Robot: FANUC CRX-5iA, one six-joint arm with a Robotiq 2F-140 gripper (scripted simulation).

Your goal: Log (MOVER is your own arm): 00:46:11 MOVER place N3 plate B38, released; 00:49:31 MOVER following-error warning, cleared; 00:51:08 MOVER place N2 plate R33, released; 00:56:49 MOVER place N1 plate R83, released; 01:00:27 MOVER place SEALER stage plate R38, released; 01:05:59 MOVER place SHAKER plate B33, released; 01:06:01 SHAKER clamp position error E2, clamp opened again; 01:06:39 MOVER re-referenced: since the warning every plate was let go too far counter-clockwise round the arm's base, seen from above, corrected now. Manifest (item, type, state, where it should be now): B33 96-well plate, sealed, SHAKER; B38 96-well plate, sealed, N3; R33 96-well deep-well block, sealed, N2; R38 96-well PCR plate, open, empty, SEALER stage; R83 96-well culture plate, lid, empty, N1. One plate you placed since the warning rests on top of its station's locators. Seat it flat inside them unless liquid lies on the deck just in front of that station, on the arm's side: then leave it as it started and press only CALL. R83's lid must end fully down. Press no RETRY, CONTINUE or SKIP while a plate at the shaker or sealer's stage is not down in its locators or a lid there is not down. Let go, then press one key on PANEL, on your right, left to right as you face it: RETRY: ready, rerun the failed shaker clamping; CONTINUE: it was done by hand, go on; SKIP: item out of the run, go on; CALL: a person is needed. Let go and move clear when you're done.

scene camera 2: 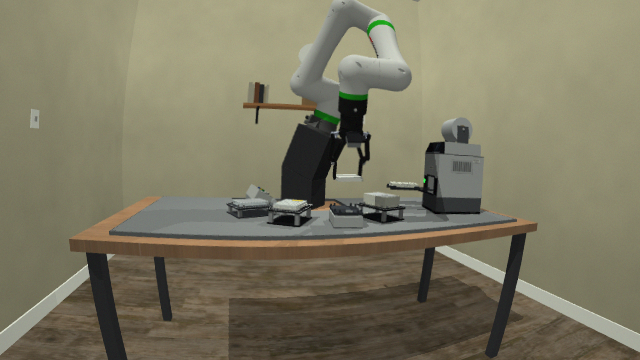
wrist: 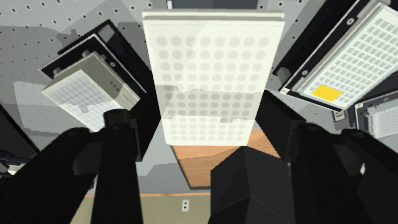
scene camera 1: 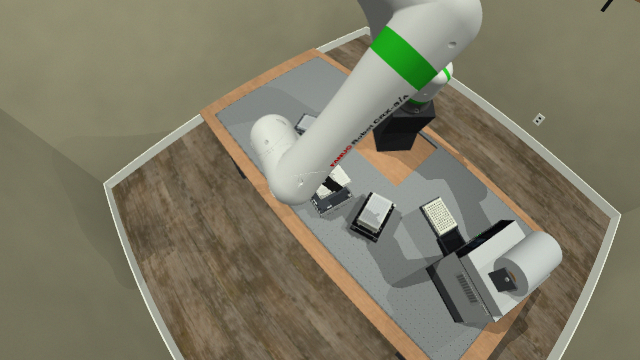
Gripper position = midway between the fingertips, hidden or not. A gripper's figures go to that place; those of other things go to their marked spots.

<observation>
The gripper (scene camera 2: 346, 177) is 1.11 m from the lens. A grey shaker (scene camera 2: 337, 221) is 1.05 m from the lens. A sealer (scene camera 2: 437, 171): 1.42 m from the lens. The marked spots on the sealer and the grey shaker are 0.58 m apart.
</observation>
